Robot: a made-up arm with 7 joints. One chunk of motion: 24 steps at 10 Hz.
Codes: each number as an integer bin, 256 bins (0 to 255) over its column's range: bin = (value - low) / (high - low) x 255, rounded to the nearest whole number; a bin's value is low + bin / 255 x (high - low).
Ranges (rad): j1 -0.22..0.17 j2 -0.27..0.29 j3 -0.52..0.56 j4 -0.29..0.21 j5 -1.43..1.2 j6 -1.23..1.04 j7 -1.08..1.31
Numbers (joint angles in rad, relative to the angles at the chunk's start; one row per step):
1: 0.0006 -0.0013 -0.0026 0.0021 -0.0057 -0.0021 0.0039
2: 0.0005 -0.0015 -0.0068 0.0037 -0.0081 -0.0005 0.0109
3: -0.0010 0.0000 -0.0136 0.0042 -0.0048 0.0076 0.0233
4: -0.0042 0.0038 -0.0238 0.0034 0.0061 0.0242 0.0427
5: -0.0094 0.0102 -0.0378 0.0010 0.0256 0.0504 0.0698
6: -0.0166 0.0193 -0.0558 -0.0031 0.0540 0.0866 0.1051
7: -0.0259 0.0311 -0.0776 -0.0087 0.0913 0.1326 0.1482
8: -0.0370 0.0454 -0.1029 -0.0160 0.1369 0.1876 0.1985
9: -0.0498 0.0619 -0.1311 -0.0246 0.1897 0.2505 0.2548
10: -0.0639 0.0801 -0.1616 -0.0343 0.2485 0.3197 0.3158
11: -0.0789 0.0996 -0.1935 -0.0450 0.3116 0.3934 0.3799
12: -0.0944 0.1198 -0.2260 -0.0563 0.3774 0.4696 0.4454
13: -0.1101 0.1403 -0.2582 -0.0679 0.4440 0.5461 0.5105
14: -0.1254 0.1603 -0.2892 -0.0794 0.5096 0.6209 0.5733
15: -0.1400 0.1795 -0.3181 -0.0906 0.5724 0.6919 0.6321
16: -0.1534 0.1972 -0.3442 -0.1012 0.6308 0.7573 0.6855
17: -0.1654 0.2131 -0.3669 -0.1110 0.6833 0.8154 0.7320
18: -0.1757 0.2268 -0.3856 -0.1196 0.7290 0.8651 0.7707
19: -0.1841 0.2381 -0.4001 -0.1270 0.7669 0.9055 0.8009
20: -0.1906 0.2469 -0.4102 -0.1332 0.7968 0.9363 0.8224
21: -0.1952 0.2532 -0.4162 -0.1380 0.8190 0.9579 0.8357
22: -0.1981 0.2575 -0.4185 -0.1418 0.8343 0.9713 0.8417
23: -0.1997 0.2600 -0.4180 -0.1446 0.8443 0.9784 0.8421
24: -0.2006 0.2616 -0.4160 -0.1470 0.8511 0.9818 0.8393
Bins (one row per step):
1: 144 122 122 149 138 138 116
2: 144 122 121 150 138 138 116
3: 143 123 120 150 138 139 118
4: 141 125 117 150 139 141 120
5: 138 128 114 148 141 144 123
6: 133 132 110 146 144 148 126
7: 127 137 104 143 148 153 131
8: 120 144 98 140 152 159 136
9: 111 151 92 135 157 166 142
10: 102 159 85 130 163 174 149
11: 92 168 77 125 169 182 156
12: 82 177 69 119 175 191 163
13: 72 187 62 113 182 200 170
14: 62 196 54 107 188 208 176
15: 52 205 48 102 194 216 183
16: 44 213 42 96 200 223 188
17: 36 220 36 91 205 230 193
18: 29 226 32 87 209 235 197
19: 23 231 28 83 213 240 201
20: 19 235 26 80 216 243 203
21: 16 238 25 78 218 246 204
22: 14 240 24 76 220 247 205
23: 13 241 24 74 221 248 205
24: 13 242 25 73 221 248 205

